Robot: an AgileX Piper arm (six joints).
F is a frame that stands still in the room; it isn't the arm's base.
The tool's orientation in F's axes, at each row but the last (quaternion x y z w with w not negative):
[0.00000, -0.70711, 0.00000, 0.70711]
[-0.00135, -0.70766, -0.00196, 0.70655]
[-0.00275, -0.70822, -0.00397, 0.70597]
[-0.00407, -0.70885, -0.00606, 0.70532]
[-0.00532, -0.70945, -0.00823, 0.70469]
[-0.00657, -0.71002, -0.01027, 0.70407]
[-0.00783, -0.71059, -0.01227, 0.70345]
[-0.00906, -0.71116, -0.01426, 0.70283]
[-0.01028, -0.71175, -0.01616, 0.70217]
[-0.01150, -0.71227, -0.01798, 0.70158]
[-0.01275, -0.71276, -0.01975, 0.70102]
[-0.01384, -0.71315, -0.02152, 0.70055]
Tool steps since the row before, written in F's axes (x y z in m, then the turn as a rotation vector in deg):
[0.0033, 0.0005, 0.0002, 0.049, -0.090, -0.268]
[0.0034, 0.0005, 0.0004, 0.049, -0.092, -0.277]
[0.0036, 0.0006, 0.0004, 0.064, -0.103, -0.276]
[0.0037, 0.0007, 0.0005, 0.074, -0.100, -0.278]
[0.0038, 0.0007, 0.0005, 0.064, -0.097, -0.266]
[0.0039, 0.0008, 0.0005, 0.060, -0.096, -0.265]
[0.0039, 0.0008, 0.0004, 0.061, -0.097, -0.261]
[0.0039, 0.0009, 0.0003, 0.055, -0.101, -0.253]
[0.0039, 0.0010, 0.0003, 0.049, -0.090, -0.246]
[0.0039, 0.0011, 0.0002, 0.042, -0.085, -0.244]
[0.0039, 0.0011, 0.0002, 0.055, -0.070, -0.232]
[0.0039, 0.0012, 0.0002, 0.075, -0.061, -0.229]
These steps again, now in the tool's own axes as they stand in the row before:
[0.0002, 0.0005, -0.0033, -0.268, -0.090, -0.049]
[0.0004, 0.0005, -0.0034, -0.277, -0.092, -0.049]
[0.0004, 0.0006, -0.0036, -0.276, -0.103, -0.064]
[0.0005, 0.0008, -0.0037, -0.278, -0.100, -0.074]
[0.0005, 0.0008, -0.0038, -0.266, -0.097, -0.064]
[0.0005, 0.0009, -0.0039, -0.265, -0.096, -0.060]
[0.0004, 0.0009, -0.0039, -0.261, -0.097, -0.061]
[0.0002, 0.0010, -0.0039, -0.253, -0.101, -0.055]
[0.0002, 0.0011, -0.0039, -0.246, -0.090, -0.049]
[0.0001, 0.0013, -0.0039, -0.244, -0.085, -0.042]
[0.0001, 0.0013, -0.0038, -0.232, -0.070, -0.054]
[0.0001, 0.0014, -0.0038, -0.230, -0.060, -0.074]

